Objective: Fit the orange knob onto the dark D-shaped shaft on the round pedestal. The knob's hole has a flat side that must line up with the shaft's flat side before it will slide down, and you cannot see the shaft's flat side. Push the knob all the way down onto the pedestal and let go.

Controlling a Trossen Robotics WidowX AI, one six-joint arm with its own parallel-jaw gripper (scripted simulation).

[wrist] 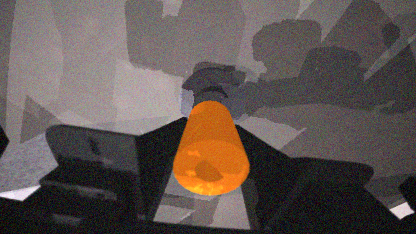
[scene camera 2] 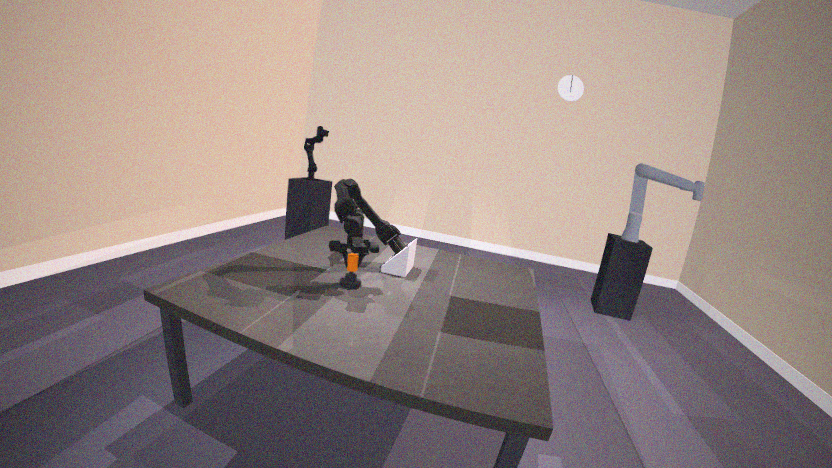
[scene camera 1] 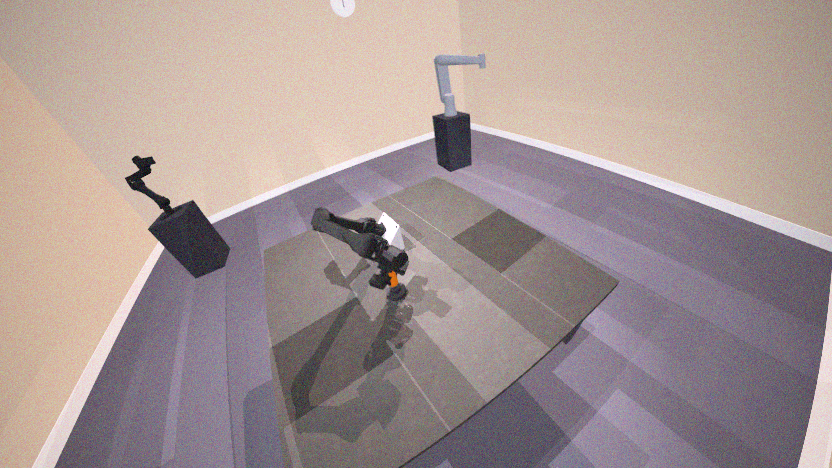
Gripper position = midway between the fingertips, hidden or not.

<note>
My gripper [scene camera 2: 352,267] carries an orange knob [wrist: 210,159]. Further things: a round pedestal [wrist: 208,84].
My gripper also shows in the wrist view [wrist: 210,125].
</note>
